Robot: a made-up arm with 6 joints.
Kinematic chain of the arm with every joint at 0, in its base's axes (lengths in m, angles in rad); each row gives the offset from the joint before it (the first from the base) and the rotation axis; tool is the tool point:
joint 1: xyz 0 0 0.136 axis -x
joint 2: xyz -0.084 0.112 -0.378 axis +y
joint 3: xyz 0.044 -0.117 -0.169 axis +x
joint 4: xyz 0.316 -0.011 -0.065 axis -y
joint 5: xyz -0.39 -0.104 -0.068 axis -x
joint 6: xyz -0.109 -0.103 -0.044 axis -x
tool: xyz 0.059 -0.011 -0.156
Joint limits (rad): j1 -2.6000..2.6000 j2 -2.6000..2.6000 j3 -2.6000..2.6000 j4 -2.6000..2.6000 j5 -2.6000..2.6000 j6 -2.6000..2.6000
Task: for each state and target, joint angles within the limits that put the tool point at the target. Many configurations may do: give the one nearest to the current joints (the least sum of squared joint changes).
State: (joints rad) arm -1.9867 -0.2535 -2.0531 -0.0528 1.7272 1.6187
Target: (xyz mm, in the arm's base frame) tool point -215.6 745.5 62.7
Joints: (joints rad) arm -1.2915 0.3911 -2.6000 -0.3869 2.0370 1.7094
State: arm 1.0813 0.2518 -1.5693 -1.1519 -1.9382 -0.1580
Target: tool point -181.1 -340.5 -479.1
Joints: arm 0.8644 0.4829 -1.6411 -1.0413 -1.8621 -0.0748
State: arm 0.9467 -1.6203 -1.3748 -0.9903 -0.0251 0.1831
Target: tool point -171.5 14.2 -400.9
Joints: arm 0.4550 -2.1045 -1.6610 -1.1040 0.1054 0.4674
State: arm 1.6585 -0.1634 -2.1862 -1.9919 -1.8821 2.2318
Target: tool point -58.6 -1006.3 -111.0
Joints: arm 1.6184 0.4910 -2.5944 -2.0782 -1.9676 2.1097
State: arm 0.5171 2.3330 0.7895 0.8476 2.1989 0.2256
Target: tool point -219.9 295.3 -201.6
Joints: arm 0.3568 2.5574 1.5770 1.1673 2.6000 0.4938
